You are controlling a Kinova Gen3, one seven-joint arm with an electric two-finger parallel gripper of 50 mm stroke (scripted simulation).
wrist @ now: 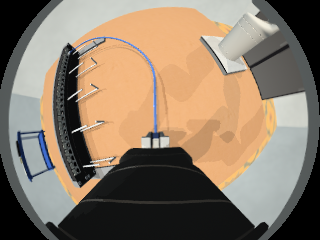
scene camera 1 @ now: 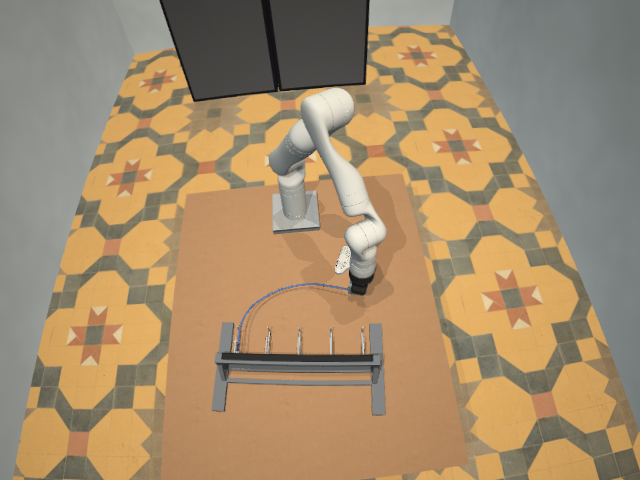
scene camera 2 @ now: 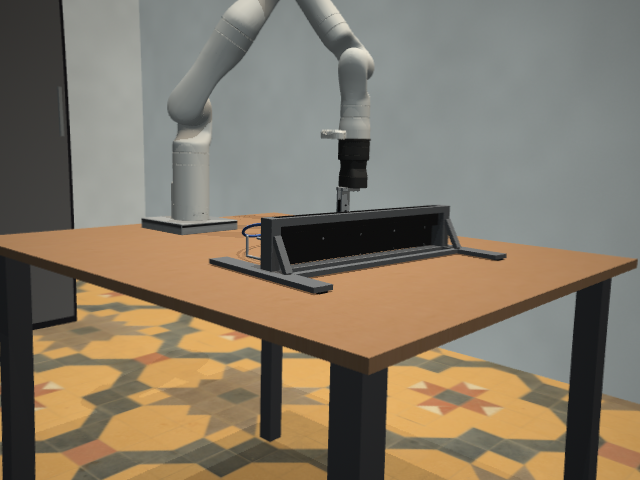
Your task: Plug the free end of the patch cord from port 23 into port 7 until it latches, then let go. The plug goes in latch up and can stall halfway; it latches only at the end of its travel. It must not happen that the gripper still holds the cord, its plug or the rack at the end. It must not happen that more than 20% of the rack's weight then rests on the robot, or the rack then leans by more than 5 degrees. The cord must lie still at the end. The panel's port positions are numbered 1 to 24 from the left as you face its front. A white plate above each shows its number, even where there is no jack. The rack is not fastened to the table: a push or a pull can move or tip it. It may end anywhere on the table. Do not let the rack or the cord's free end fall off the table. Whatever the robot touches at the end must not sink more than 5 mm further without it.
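Note:
The gripper (scene camera 2: 342,214) is visible here, and it can be seen in the wrist view (wrist: 155,137) too.

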